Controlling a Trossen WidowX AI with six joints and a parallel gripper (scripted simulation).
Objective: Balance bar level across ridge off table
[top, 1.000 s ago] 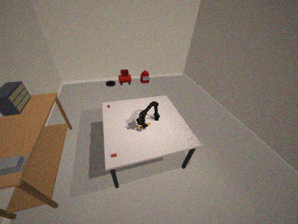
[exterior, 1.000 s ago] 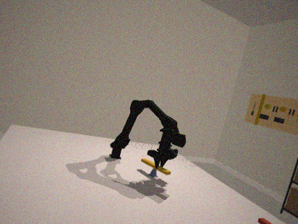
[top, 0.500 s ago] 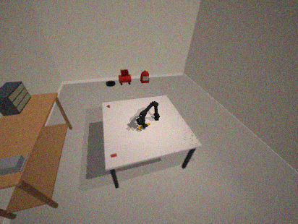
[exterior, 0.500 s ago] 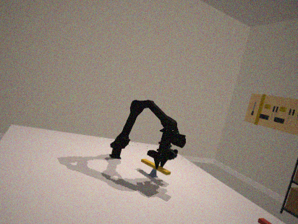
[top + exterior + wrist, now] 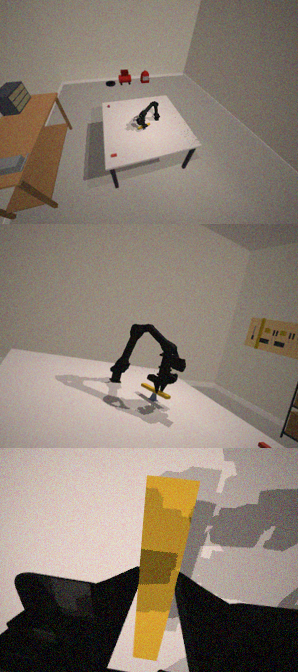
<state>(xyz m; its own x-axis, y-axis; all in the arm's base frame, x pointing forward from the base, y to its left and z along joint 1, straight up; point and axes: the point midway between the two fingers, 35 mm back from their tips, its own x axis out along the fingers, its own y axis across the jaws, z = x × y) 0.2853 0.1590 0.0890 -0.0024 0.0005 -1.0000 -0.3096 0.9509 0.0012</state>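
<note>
Now: gripper tip 30 mm past the yellow bar and 10 mm to the left of it.
</note>
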